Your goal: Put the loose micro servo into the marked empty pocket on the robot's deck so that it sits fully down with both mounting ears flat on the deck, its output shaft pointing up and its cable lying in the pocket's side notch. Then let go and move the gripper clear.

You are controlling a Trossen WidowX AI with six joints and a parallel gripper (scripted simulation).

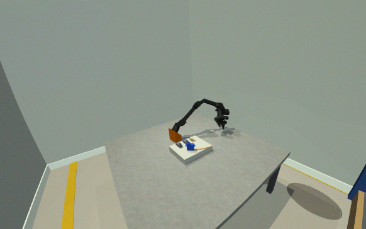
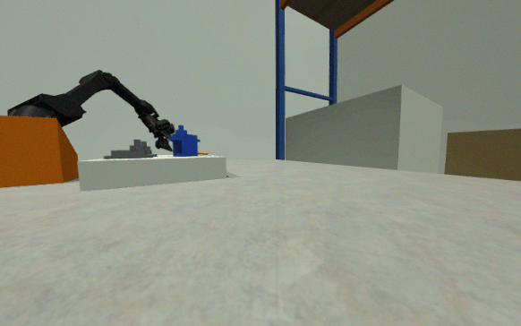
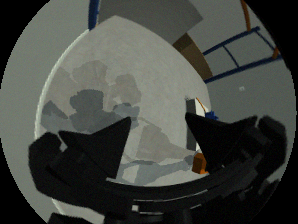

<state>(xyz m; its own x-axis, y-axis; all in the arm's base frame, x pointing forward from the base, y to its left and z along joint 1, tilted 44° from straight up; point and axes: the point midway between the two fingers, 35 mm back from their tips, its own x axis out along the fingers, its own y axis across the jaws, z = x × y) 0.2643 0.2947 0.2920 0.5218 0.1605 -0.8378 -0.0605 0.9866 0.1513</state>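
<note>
Now: the white deck 41 cm to the right of my gripper tip, 6 cm below it and 1 cm ahead of it.
</note>
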